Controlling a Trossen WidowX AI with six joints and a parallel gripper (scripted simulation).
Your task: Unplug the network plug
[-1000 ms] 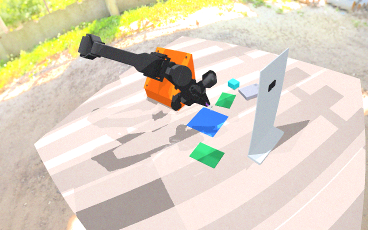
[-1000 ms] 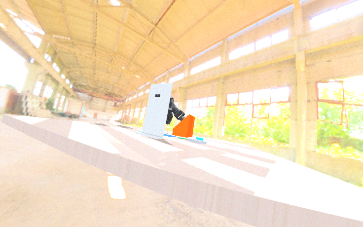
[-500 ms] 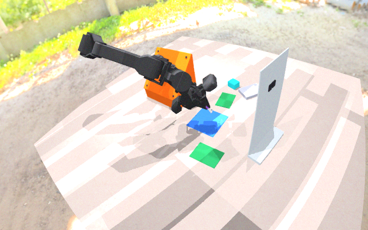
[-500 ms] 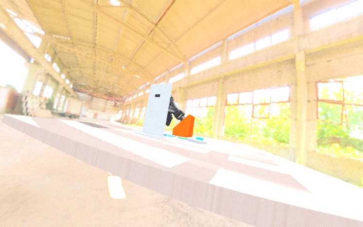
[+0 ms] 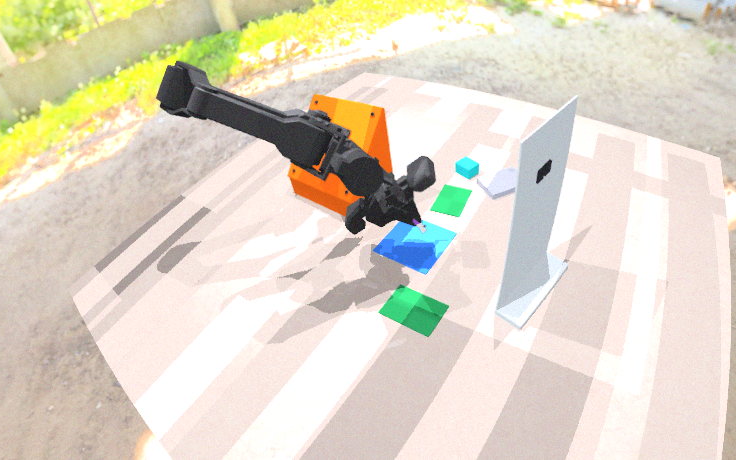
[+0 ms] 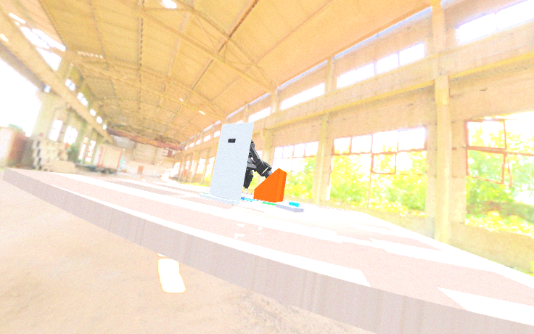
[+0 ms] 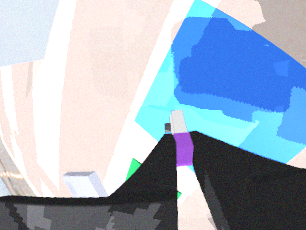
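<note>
The blue square is 1 cm behind my gripper tip and 5 cm below it. The rest, counted from my gripper tip: pale flat plate 5 cm ahead, 26 cm to the left, 5 cm below; then cyan cube 5 cm behind, 25 cm to the left, 4 cm below; then grey upright panel 22 cm ahead, 2 cm to the left, 10 cm above.
</note>
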